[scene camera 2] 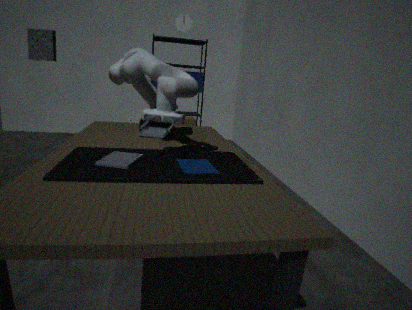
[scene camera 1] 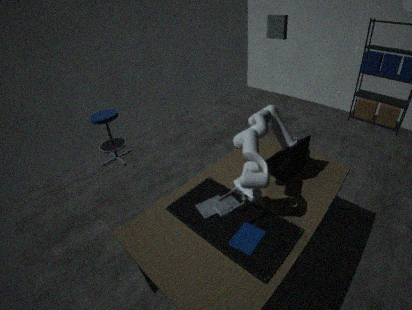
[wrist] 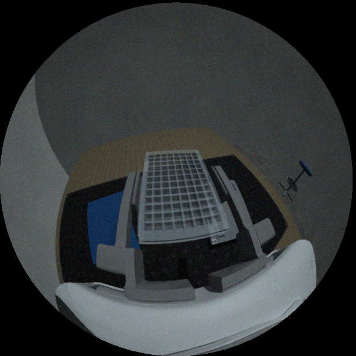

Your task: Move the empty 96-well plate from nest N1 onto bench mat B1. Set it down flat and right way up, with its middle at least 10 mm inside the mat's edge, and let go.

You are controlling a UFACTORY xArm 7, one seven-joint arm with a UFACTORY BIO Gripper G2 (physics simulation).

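Places are measured from the arm's base along level axes (x ahead, y left, z up), in millimetres.
Pixels of known places: end effector, tool point: (scene camera 2: 156, 128) (scene camera 1: 228, 203); arm's base, origin of the base link: (scene camera 1: 289, 146).
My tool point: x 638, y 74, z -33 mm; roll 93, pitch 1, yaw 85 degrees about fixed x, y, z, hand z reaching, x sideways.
For each thing: its top centre in the pictures, then the offset to it from my tool point. Level surfaces: height alone.
- empty 96-well plate, middle of its top: (scene camera 2: 155, 129) (scene camera 1: 226, 204) dx +12, dy -1, dz -2 mm
- Grey nest N1, middle of its top: (scene camera 2: 120, 157) (scene camera 1: 212, 205) dx +7, dy -129, dz -114 mm
- flat blue bench mat B1, its level: dz -127 mm
- black board, its level: dz -129 mm
- wooden table, its level: dz -142 mm
My gripper (scene camera 1: 231, 202) (scene camera 2: 155, 129) (wrist: 175, 172) is shut on the empty 96-well plate (scene camera 1: 229, 205) (scene camera 2: 154, 132) (wrist: 181, 197), a pale grid of wells with its open side up. The plate hangs raised above the black board, apart from the nest. Grey nest N1 (scene camera 1: 206, 207) (scene camera 2: 119, 160) lies on the board; in the wrist view it is mostly hidden below the plate. The flat blue bench mat B1 (scene camera 1: 247, 238) (scene camera 2: 198, 166) (wrist: 104, 225) lies to one side of the plate, at the left in the wrist view.
The black board (scene camera 1: 285, 241) (scene camera 2: 155, 171) (wrist: 260, 200) carries the nest and mat, on a wooden table (scene camera 1: 150, 240) (scene camera 2: 165, 215) (wrist: 115, 160). A dark upright panel (scene camera 1: 300, 155) stands near the arm's base. A blue stool (scene camera 1: 104, 117) (wrist: 305, 168) stands on the floor.
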